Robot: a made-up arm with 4 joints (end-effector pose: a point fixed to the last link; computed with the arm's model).
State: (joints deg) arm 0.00 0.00 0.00 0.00
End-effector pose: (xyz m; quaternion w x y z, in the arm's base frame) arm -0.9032 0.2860 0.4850 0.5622 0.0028 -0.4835 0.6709
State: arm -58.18 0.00 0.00 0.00
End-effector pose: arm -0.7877 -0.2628 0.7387 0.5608 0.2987 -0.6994 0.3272
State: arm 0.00 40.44 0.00 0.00
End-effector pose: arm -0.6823 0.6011 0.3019 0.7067 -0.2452 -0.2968 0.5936
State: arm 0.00 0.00 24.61 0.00
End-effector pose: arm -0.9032 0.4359 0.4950 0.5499 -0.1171 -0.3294 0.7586
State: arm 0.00 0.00 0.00 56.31
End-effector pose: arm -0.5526 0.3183 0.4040 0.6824 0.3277 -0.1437 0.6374
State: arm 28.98 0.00 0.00 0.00
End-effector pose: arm -0.9519 0.3980 0.1927 0.5085 -0.1497 -0.3256 0.7829
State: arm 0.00 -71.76 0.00 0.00
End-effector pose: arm -0.7851 -0.4156 0.3581 0.1517 0.4226 -0.6579 0.6046
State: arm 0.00 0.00 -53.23 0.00
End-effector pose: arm -0.9032 0.0541 0.2707 0.5013 0.2544 -0.7328 0.3832
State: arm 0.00 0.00 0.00 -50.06
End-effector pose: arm -1.1520 0.2962 0.2778 0.3420 -0.2891 -0.6916 0.5668
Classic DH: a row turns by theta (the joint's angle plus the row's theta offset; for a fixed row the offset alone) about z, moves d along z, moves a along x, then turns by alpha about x. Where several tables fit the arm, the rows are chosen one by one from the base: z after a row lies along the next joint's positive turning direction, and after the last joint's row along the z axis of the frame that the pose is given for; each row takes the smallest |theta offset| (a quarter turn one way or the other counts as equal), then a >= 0, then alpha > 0; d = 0 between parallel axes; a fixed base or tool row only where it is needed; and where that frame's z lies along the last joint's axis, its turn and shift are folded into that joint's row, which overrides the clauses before.
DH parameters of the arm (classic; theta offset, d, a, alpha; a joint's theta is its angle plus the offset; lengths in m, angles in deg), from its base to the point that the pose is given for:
base (fixed): -80.79 0.0198 0.0825 84.11
joint 1: -9.09 0.4703 -0.2156 55.54
joint 2: 10.88 -0.0445 -0.3308 -48.78
joint 3: 84.77 0.3597 -0.0223 -86.42
joint 4: 46.66 0.1697 0.1838 123.08
tool (fixed): 85.49 0.4008 0 0

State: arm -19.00 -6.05 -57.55 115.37
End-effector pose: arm -0.4353 0.4140 0.3068 0.0979 0.8645 -0.0726 0.4877
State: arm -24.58 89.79 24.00 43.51
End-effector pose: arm -0.0501 0.3717 0.1793 0.9567 -0.0726 0.2147 0.1827
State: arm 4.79 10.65 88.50 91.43
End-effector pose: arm -0.3856 0.4452 0.0852 0.8363 -0.1734 0.4717 0.2191
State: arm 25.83 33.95 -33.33 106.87
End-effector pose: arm -0.2977 0.2363 -0.2003 0.8042 0.4311 0.0617 0.4044
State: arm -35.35 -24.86 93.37 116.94
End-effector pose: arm -0.4563 0.0918 0.4364 0.7864 0.2666 0.3766 0.4107
